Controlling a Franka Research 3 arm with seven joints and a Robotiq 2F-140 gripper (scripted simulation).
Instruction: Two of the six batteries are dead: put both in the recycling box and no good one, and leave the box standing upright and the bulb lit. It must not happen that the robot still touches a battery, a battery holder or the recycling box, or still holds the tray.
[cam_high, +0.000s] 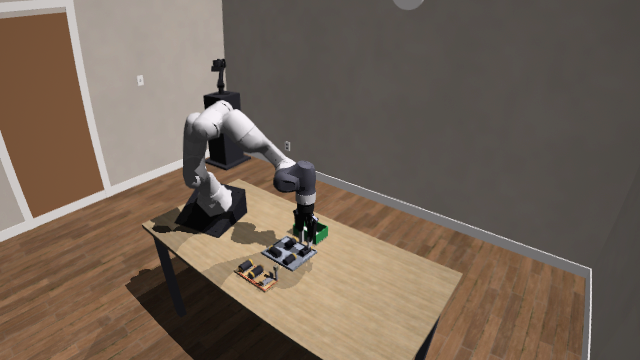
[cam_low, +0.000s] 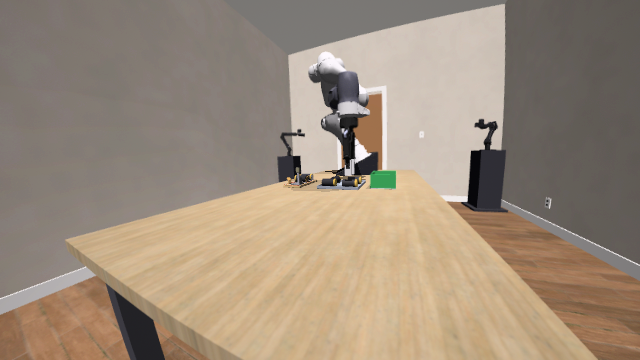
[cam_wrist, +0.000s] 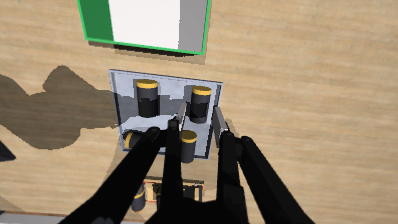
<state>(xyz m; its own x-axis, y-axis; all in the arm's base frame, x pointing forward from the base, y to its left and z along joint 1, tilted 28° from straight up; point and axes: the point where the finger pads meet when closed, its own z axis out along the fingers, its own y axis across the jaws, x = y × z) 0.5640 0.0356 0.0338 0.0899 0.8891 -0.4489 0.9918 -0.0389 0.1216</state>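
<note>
Right now my hand is 10 mm short of the bulb, 230 mm to the left of it and 10 mm above it. Also, from my hand: green recycling box: 70 mm behind, 140 mm to the left, 70 mm below; grey tray: 70 mm behind, 40 mm to the right, 80 mm below.
</note>
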